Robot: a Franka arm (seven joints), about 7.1 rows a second.
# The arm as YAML. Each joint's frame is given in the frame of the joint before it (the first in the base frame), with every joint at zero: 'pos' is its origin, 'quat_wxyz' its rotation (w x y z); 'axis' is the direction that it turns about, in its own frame. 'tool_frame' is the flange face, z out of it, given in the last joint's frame.
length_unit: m
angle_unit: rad
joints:
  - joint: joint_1
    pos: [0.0, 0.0, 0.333]
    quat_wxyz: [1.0, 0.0, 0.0, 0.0]
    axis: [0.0, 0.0, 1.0]
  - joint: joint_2
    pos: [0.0, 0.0, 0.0]
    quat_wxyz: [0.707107, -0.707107, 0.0, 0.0]
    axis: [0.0, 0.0, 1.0]
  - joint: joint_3
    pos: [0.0, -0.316, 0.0]
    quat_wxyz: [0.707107, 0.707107, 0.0, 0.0]
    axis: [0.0, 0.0, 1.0]
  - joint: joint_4
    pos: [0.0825, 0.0, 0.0]
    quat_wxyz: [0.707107, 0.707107, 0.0, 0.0]
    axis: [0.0, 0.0, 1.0]
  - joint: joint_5
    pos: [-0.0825, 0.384, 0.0]
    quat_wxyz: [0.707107, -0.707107, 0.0, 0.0]
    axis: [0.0, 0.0, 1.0]
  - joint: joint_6
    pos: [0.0, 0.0, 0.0]
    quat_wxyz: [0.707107, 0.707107, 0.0, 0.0]
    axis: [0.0, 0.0, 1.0]
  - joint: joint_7
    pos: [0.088, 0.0, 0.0]
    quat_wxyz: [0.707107, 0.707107, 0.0, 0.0]
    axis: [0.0, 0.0, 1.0]
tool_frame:
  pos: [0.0, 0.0, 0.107]
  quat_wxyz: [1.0, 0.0, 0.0, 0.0]
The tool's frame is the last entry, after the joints.
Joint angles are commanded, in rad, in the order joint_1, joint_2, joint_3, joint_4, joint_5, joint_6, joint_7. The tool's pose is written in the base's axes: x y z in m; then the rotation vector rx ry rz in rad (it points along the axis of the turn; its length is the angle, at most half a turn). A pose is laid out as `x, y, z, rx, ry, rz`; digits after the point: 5 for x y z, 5 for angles.
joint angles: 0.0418, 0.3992, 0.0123, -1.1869, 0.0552, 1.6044, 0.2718
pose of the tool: 0.67280, 0.04042, 0.56353, -3.06081, 0.33815, -0.01291
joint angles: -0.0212, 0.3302, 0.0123, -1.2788, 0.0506, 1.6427, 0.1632
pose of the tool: 0.65894, -0.00217, 0.56914, -3.07244, 0.27048, -0.04540
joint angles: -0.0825, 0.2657, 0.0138, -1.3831, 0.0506, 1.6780, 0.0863
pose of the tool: 0.64168, -0.04039, 0.56434, -3.07712, 0.24703, -0.04438
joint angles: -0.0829, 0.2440, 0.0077, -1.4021, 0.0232, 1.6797, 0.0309
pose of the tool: 0.63539, -0.04621, 0.56914, -3.11235, 0.16900, -0.05323
